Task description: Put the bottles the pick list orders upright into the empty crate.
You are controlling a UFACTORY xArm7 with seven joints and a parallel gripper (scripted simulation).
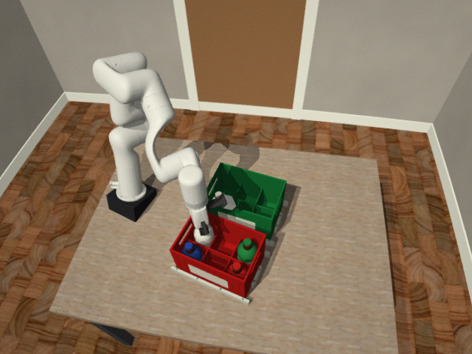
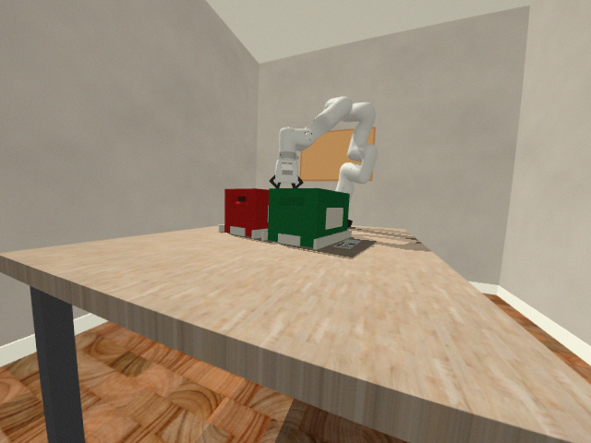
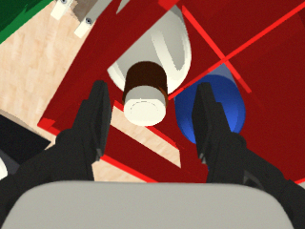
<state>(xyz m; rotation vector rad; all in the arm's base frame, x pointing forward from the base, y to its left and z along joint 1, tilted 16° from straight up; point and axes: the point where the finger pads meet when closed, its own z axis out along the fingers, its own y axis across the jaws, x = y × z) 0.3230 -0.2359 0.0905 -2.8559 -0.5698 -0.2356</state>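
The white-labelled bottle is 8 cm below my hand. The rest, counted from my hand: red crate 8 cm below, 7 cm to the right, 7 cm ahead; then green-labelled bottle 16 cm ahead, 8 cm below, 6 cm to the right; then blue-labelled bottle 8 cm to the right, 8 cm below, 4 cm behind.
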